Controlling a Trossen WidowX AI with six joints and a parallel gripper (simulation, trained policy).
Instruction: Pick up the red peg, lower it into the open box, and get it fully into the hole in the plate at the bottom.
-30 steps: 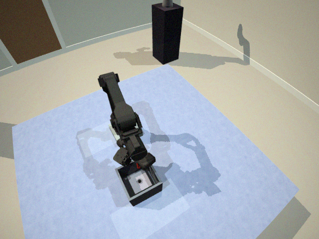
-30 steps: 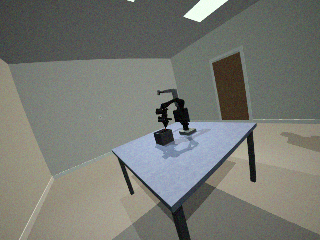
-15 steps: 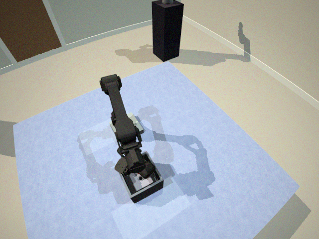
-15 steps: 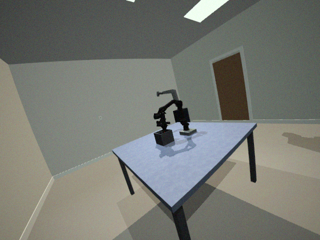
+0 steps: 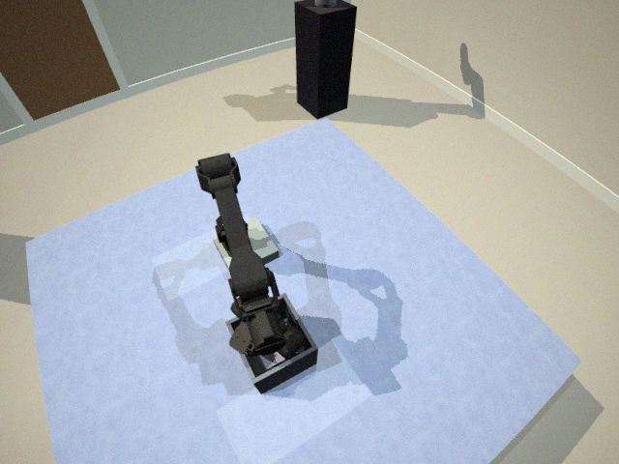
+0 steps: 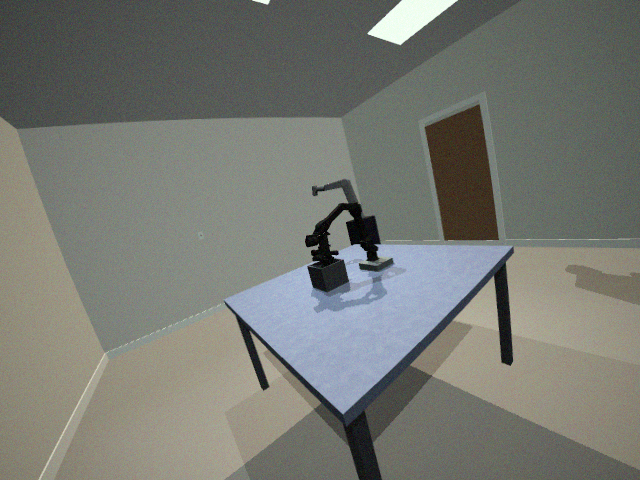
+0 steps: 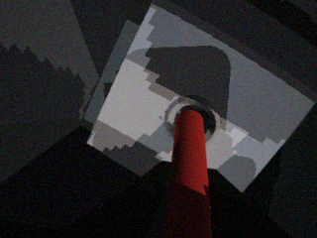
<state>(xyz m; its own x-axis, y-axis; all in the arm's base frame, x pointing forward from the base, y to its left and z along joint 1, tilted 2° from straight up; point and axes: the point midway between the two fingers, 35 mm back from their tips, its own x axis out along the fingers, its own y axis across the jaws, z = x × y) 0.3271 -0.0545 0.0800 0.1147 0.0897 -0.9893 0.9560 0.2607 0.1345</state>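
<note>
Now: the red peg right at my gripper tip. Round my gripper tip: grey plate 5 cm below, 1 cm to the right, 1 cm ahead.
</note>
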